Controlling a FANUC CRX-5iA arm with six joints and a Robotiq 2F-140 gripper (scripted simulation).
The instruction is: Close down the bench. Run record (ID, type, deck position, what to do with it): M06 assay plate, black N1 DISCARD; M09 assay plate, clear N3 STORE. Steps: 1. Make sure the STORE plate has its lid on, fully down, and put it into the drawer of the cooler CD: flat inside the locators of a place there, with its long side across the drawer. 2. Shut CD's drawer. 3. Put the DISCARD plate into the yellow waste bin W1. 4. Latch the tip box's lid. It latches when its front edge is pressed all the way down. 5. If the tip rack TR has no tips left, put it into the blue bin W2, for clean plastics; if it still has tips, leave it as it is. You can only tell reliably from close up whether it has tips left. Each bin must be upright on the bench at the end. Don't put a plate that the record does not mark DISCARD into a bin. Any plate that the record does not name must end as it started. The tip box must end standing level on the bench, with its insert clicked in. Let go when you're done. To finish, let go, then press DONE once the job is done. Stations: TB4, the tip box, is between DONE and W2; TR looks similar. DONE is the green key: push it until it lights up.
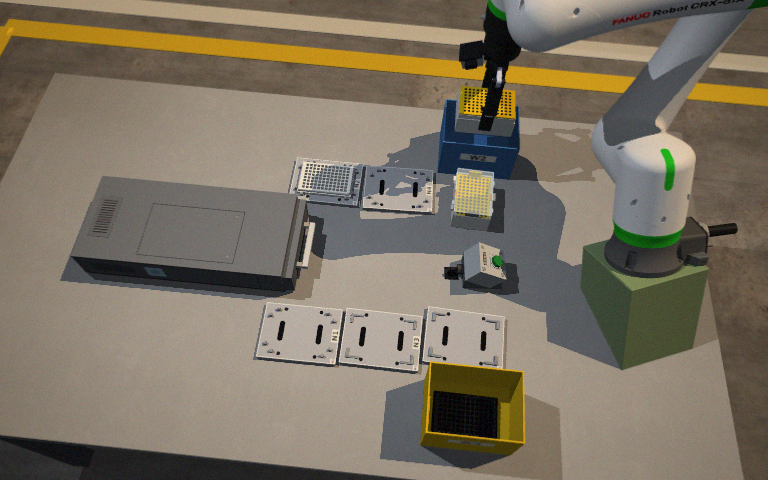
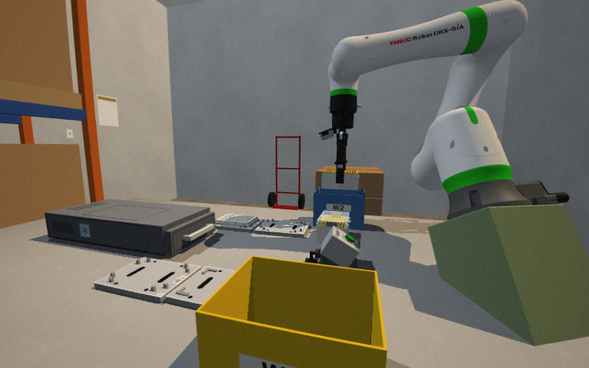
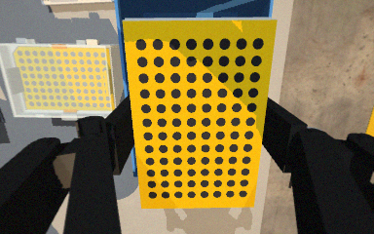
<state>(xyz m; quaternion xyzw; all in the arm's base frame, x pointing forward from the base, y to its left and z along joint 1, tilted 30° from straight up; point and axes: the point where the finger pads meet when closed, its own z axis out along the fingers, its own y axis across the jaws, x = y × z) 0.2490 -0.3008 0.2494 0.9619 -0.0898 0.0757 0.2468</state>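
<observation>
Right now my hand is 14 cm above the blue bin W2. Also, from my hand: green DONE key 33 cm to the left, 12 cm below, 2 cm ahead; tip rack TR 1 cm below, 1 cm behind; white gridded plate 37 cm ahead, 16 cm below, 5 cm to the left.
</observation>
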